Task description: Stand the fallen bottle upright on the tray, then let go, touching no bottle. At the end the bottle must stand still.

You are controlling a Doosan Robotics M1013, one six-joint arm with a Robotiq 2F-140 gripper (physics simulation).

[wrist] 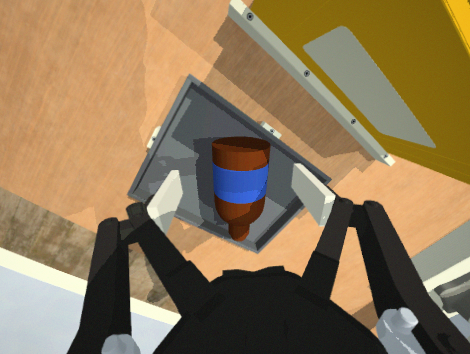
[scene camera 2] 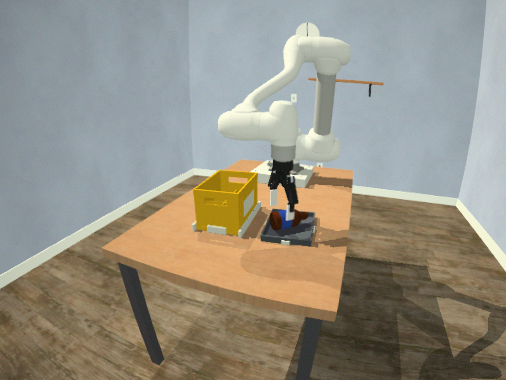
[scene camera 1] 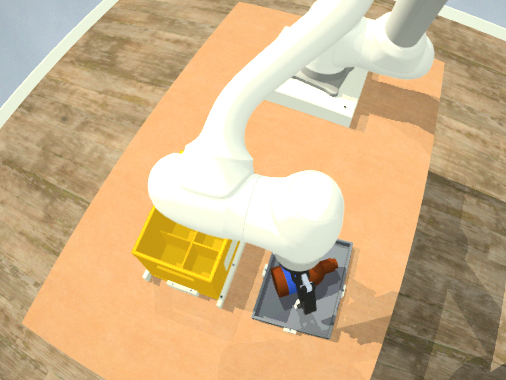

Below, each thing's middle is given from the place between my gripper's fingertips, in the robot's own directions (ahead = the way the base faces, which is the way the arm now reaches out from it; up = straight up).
Labels:
I see my gripper 30 mm past the brown bottle (scene camera 1: 282, 280), 20 mm to the right of it and 40 mm above it.

